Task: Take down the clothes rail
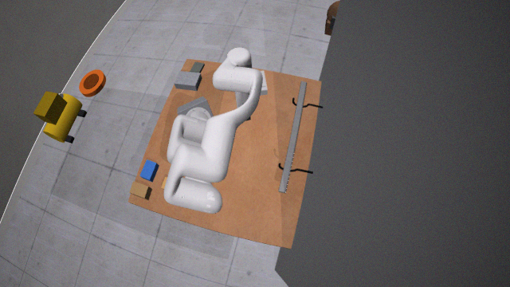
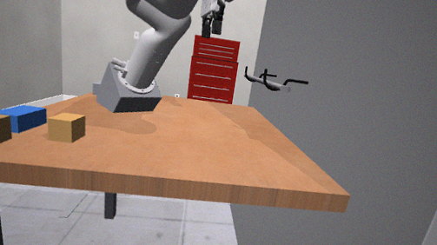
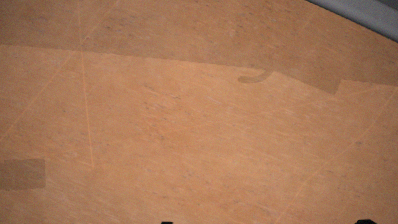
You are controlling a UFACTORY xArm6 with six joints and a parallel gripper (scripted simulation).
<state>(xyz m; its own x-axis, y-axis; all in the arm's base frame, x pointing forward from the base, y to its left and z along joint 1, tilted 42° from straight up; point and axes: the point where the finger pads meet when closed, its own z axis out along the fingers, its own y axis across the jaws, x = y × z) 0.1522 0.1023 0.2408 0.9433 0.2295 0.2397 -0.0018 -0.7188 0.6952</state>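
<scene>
The clothes rail lies 200 mm ahead of my hand, 130 mm below it and 50 mm to the right of it. Round my hand: orange block: 380 mm behind, 280 mm below, 200 mm to the right; grey wall: 310 mm ahead, 120 mm above, 100 mm to the right; grey box: 390 mm to the left, 310 mm behind, 280 mm below.
</scene>
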